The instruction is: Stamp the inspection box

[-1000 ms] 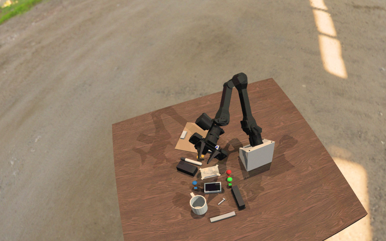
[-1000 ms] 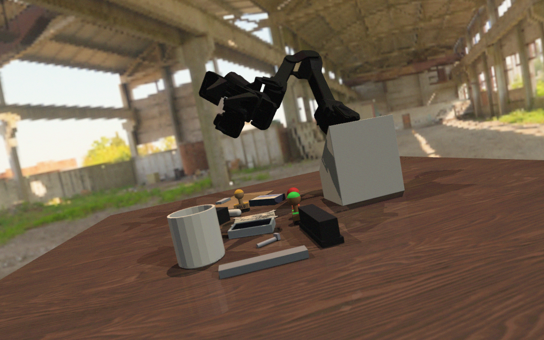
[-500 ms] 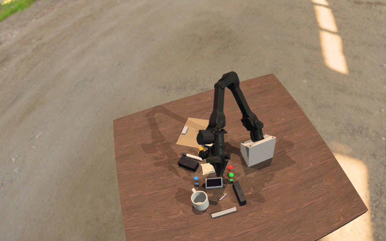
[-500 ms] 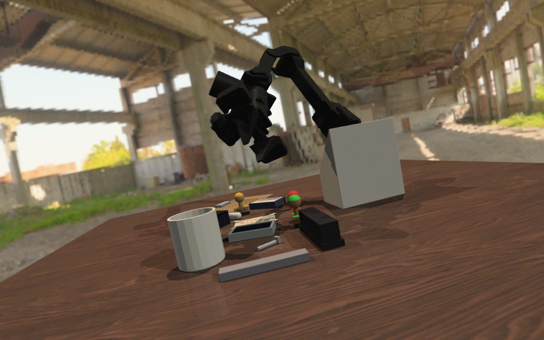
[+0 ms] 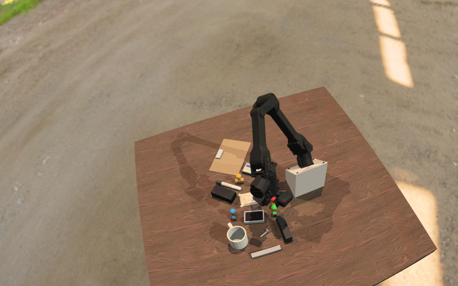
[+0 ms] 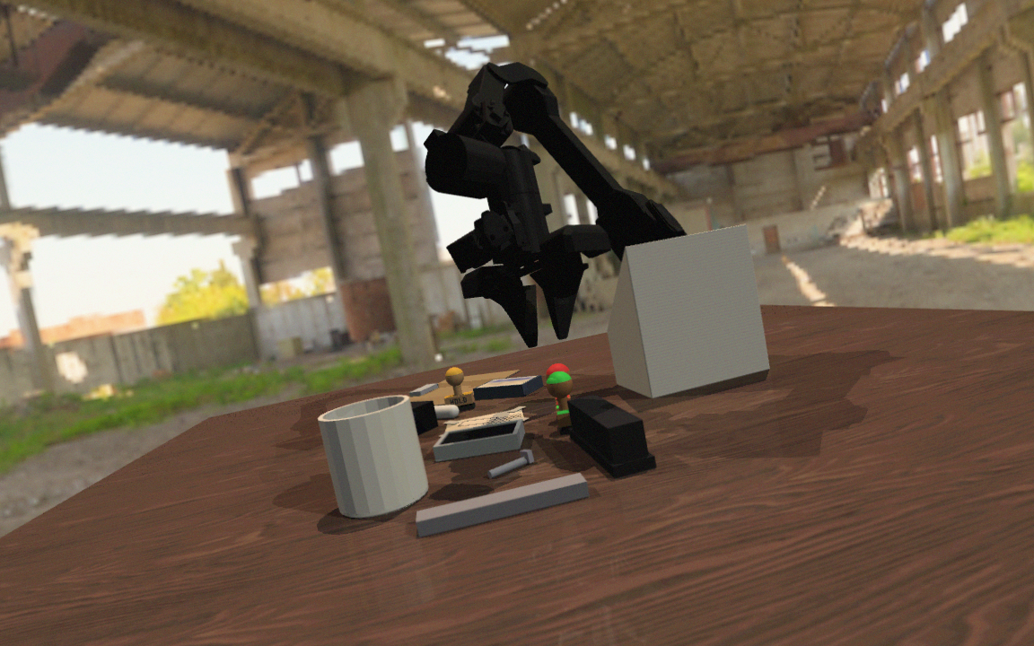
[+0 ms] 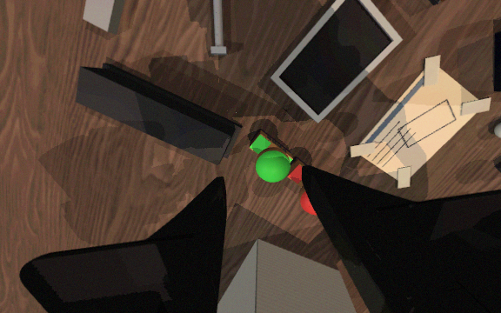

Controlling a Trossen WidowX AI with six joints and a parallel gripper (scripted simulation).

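My gripper tip is now 8 cm above the green-knobbed stamp, 1 cm to the left of it and 1 cm past it. Round my gripper tip: ink pad: 9 cm below, 9 cm ahead, 1 cm to the right; long black block: 9 cm to the left, 8 cm below, 3 cm behind; red-knobbed stamp: 8 cm below, 6 cm to the right, 1 cm behind.
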